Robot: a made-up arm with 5 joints.
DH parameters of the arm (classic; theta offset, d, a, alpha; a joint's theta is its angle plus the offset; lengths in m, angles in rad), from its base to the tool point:
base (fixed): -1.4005 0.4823 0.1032 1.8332
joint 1: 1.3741 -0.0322 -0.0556 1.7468
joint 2: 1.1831 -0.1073 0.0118 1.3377
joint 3: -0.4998 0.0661 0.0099 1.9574
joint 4: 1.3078 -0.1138 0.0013 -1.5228
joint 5: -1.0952 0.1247 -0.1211 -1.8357
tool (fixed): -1.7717 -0.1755 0 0
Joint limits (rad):
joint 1: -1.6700..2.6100
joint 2: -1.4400..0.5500
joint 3: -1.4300..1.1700
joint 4: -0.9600..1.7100
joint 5: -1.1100..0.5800
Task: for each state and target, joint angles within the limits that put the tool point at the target. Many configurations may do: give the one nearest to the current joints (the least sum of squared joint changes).
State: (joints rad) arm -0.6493 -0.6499 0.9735 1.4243 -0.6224
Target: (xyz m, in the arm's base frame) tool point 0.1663 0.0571 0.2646
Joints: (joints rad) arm -0.7917 -0.4224 1.1700 1.2812 -0.7750
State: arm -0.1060 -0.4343 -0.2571 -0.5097 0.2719
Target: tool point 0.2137 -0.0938 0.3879
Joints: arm -0.2219 -0.2599 -0.3383 -0.5517 0.5361
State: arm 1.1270 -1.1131 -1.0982 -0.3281 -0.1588
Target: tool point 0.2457 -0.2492 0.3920
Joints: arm 0.6019 -1.3046 -0.2295 -0.9513 0.1709
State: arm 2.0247 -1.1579 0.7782 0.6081 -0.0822
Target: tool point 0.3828 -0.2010 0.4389
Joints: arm 1.5698 -0.3366 1.1700 -0.3253 -0.4947
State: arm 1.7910 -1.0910 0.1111 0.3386 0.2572
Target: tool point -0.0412 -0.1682 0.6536
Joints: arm 1.9368 -1.1226 -0.2085 -0.0005 -0.0262
